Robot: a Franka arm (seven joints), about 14 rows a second.
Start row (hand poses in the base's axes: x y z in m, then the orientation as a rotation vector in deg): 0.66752, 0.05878, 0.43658, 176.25, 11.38, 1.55
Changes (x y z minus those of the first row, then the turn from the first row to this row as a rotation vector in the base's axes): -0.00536, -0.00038, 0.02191, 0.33, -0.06, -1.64; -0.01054, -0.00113, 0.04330, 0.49, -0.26, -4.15; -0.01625, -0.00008, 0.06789, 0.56, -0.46, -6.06; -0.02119, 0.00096, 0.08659, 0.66, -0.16, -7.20; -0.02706, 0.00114, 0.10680, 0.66, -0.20, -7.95; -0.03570, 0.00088, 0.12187, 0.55, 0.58, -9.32; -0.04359, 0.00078, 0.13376, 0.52, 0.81, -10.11; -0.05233, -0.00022, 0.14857, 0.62, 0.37, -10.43; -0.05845, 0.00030, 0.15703, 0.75, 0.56, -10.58; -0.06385, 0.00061, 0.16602, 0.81, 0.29, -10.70; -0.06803, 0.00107, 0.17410, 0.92, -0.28, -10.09; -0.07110, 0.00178, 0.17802, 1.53, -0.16, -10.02; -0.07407, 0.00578, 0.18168, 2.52, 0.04, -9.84; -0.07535, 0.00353, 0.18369, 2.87, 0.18, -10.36; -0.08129, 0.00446, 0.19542, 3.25, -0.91, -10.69; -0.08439, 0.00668, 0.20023, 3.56, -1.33, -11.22; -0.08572, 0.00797, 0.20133, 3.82, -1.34, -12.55
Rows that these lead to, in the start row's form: 0.66216, 0.05840, 0.45849, 176.71, 8.86, 1.60; 0.65698, 0.05765, 0.47988, 176.98, 4.98, 1.81; 0.65127, 0.05870, 0.50447, 177.08, 2.02, 2.04; 0.64633, 0.05974, 0.52317, 177.21, 0.28, 1.54; 0.64046, 0.05992, 0.54338, 177.20, -0.89, 1.56; 0.63182, 0.05966, 0.55845, 177.11, -2.97, 0.29; 0.62393, 0.05956, 0.57034, 177.07, -4.18, -0.11; 0.61519, 0.05856, 0.58515, 177.12, -4.69, 0.57; 0.60907, 0.05908, 0.59361, 177.26, -4.92, 0.28; 0.60367, 0.05939, 0.60260, 177.30, -5.12, 0.70; 0.59949, 0.05985, 0.61068, 177.39, -4.21, 1.61; 0.59642, 0.06056, 0.61460, 178.01, -4.12, 1.50; 0.59345, 0.06456, 0.61826, 179.02, -3.86, 1.30; 0.59217, 0.06231, 0.62027, 179.35, -4.68, 1.10; 0.58623, 0.06324, 0.63200, 179.63, -5.26, 2.82; 0.58313, 0.06546, 0.63681, -179.86, 6.13, -3.49; 0.58180, 0.06675, 0.63791, -179.53, 8.21, -3.46
